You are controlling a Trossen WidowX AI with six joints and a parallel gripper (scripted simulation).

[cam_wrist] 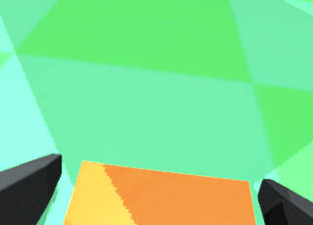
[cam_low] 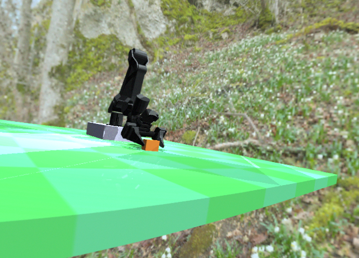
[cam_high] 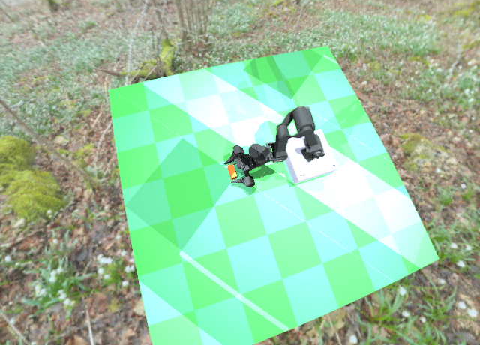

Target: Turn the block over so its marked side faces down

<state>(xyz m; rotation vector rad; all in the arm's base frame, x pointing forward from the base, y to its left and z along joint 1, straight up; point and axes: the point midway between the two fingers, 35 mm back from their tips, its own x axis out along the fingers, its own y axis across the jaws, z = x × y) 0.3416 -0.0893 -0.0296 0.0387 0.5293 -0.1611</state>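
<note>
Now: the orange block 30 mm behind my gripper tip.
</note>
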